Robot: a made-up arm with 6 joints. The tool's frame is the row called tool.
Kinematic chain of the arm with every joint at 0, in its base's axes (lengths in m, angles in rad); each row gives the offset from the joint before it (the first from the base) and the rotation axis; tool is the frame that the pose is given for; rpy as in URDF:
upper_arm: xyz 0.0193 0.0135 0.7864 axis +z
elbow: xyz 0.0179 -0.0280 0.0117 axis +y
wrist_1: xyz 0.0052 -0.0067 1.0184 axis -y
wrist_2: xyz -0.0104 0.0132 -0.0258 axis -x
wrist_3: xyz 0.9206 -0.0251 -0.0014 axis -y
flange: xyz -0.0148 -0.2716 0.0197 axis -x
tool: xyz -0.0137 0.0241 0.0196 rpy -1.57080 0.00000 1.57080
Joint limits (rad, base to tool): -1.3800..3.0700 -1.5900..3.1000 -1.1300..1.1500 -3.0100..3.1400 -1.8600..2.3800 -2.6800..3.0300
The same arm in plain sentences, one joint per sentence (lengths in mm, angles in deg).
The arm has six revolute joints in a row. What follows holds with every joint at zero, and every direction is one of the base frame's. Joint 1 lies 19.3 mm along +x and 13.5 mm along +y and 786.4 mm along +z from the base frame's origin and turns about +z, from -79.07 to 175.9 deg. Joint 2 lies 17.9 mm along +x and 28 mm along -y and 11.7 mm along +z from joint 1 and turns about +y, from -91.1 to 177.62 deg. Joint 3 lies 5.2 mm along +x and 6.7 mm along -y and 1018.4 mm along +z from joint 2 and turns about -y, from -64.74 to 65.89 deg. Joint 4 lies 10.4 mm along -x and 13.2 mm along +y and 25.8 mm along -z from joint 3 and turns about -x, from -172.46 to 179.91 deg. Joint 5 lies 920.6 mm along +x and 25.1 mm along -y and 1.4 mm along -z from joint 4 and turns about -y, from -106.57 to 136.36 deg. Joint 6 lies 14.8 mm along -x and 271.6 mm along -y and 19.7 mm along +z from joint 5 and turns about -x, from -153.55 to 173.61 deg. The tool frame, which is the frame that the pose is given for, lies 13.7 mm along -x and 24.1 mm along +y and 19.6 mm along +z from joint 6; its axes are the base frame's turned by roll -90, pitch 0 and yaw 90 deg (as in URDF: about the fixed x, then y, then z).
